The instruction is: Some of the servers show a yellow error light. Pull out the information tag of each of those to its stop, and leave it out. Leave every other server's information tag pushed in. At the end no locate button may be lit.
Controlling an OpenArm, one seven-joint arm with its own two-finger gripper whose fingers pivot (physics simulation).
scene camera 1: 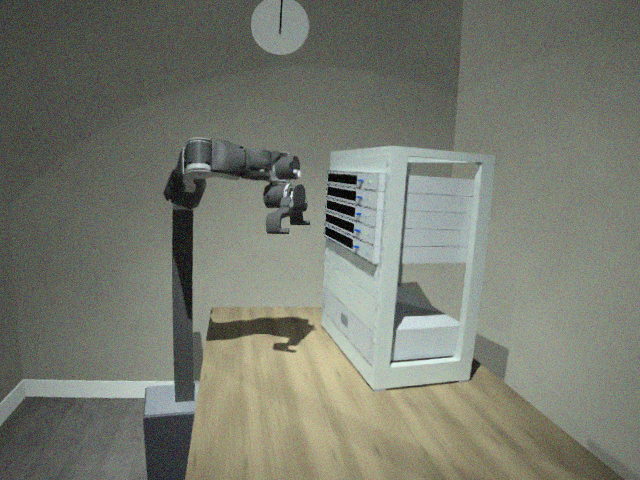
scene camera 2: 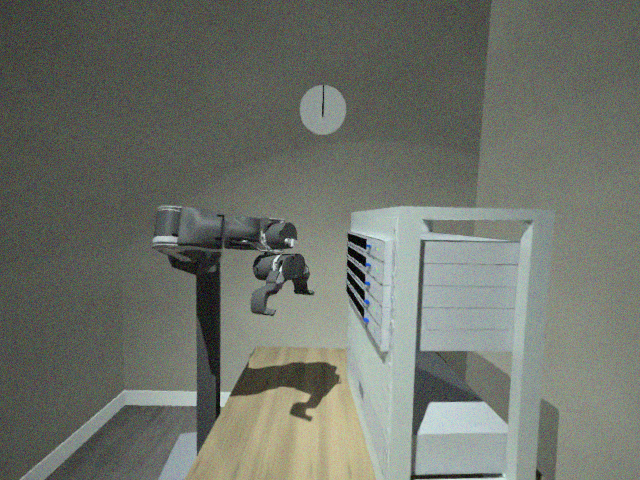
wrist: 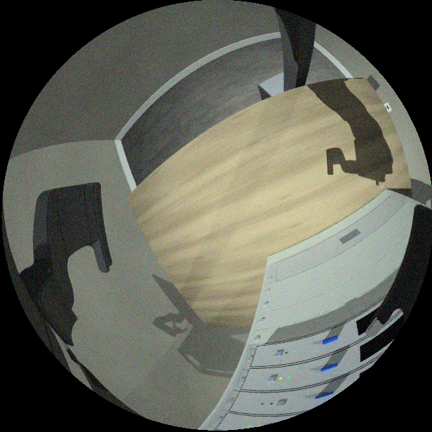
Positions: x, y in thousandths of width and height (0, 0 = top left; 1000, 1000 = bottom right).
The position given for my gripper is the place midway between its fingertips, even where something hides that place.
Note:
I see my gripper (scene camera 2: 448, 632), a white rack (scene camera 2: 676, 607) and a dark post (scene camera 1: 285, 464).
The white rack is seen too in scene camera 1 (scene camera 1: 641, 457) and in the wrist view (wrist: 770, 656). My gripper also shows in scene camera 1 (scene camera 1: 452, 478) and in the wrist view (wrist: 508, 605). The dark post is seen too in scene camera 2 (scene camera 2: 326, 593).

